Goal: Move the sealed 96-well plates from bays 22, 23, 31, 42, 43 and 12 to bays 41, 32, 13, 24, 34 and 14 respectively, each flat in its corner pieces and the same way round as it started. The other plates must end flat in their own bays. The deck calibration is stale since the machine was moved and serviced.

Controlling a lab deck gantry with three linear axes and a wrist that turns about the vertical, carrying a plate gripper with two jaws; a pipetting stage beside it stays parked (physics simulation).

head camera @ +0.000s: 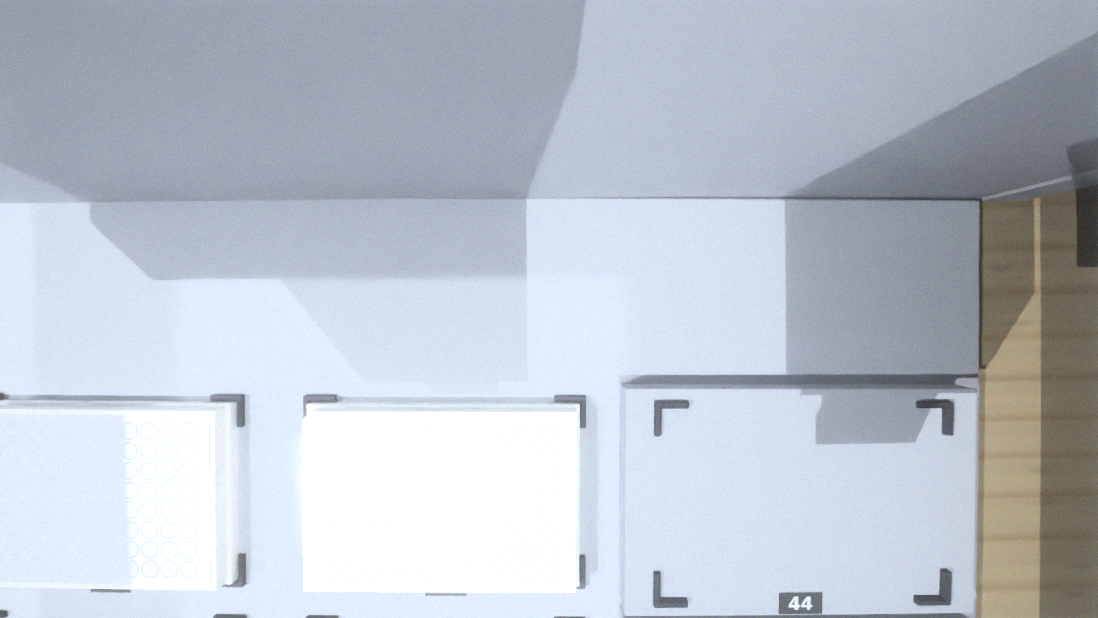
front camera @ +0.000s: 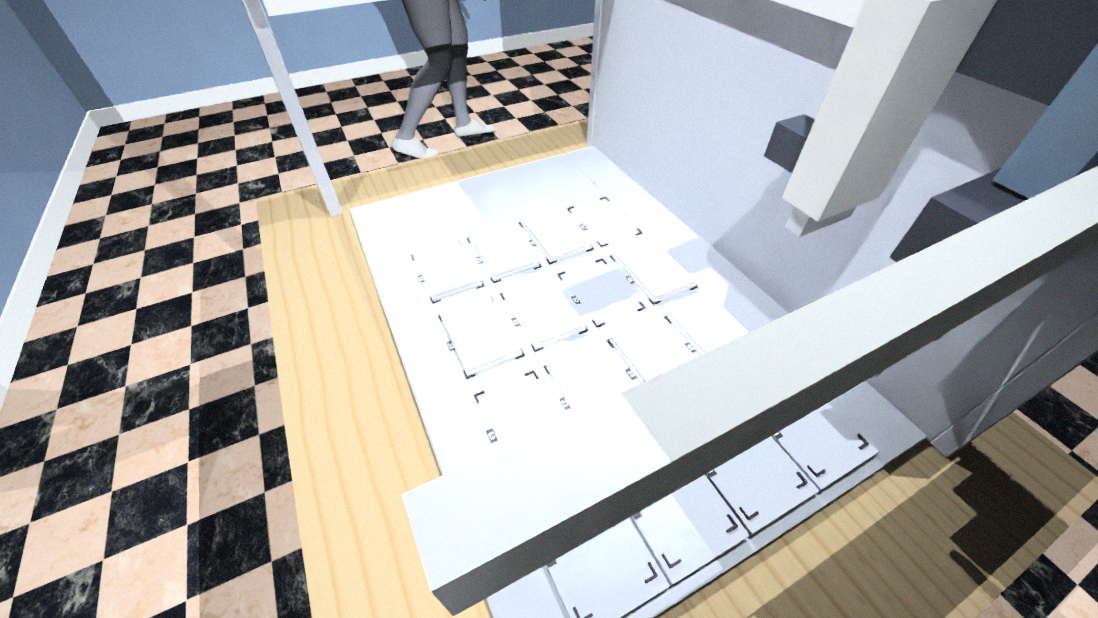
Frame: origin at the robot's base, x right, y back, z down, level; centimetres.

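Seen in the pictures: robot's base, origin of its link: (front camera: 413,255).
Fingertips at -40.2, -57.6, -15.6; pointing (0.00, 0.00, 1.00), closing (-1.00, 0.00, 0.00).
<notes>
Offsets run from my fingertips to a thing's top centre, as dx, dy, dz. "spot": to the spot under its first point.
In the front view, the white plates of bays 31 {+14.7, +50.9, +14.2} (front camera: 559,236), 42 (front camera: 656,268) (head camera: 169,499), 22 (front camera: 547,310), 12 (front camera: 482,337), 43 (front camera: 714,326) (head camera: 441,499) and 23 {+25.7, +18.2, +14.2} (front camera: 595,383) sit in their bays; glare blurs several outlines. Plates 42 and 43 also show in the head view, inside dark corner pieces. Bays 41 {spot: +2.7, +51.4, +15.6} (front camera: 607,217), 32 (front camera: 603,291) and 13 {spot: +37.4, +21.3, +15.6} (front camera: 508,406) hold no plate. The raised bays 34 {spot: +16.0, -2.3, +14.2} (front camera: 756,483), 24 (front camera: 687,518) and 14 {spot: +36.2, -1.8, +14.2} (front camera: 607,568) show no plate. My gripper's jaws do not show in either view.
Raised bay 44 {spot: +3.5, -2.8, +14.2} (front camera: 833,441) (head camera: 799,499) has no plate. Plates also stand in bays 11 {+36.1, +51.1, +14.2} (front camera: 453,268) and 21 {+25.4, +51.0, +14.2} (front camera: 503,251). A thick white beam (front camera: 729,414) crosses the front view and hides part of the deck. A pale column (front camera: 868,115) hangs near the back wall.
</notes>
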